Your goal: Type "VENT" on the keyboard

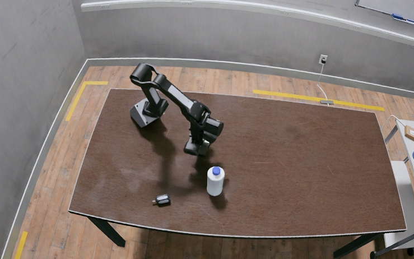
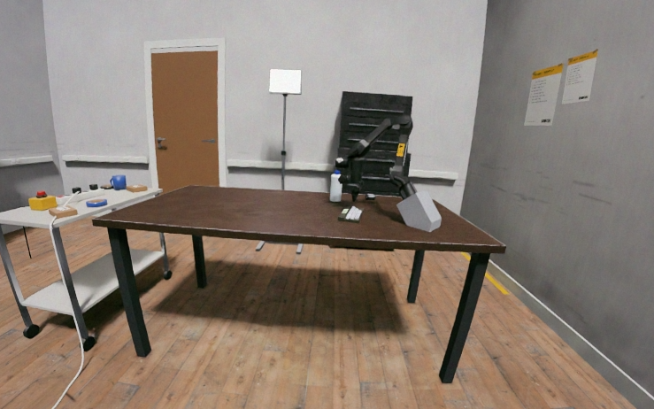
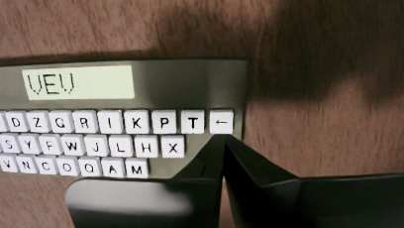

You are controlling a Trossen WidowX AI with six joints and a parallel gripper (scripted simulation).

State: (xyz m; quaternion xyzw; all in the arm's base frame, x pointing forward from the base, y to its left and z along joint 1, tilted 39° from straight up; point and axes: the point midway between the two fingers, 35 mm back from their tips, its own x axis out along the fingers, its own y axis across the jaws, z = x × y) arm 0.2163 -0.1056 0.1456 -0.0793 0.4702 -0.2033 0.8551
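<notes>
Right now the left-arrow key is 60 mm below my hand. Round my hand: dark object (250 mm to the right, 160 mm behind, 60 mm below); then white bottle (190 mm to the right, 70 mm ahead).
</notes>
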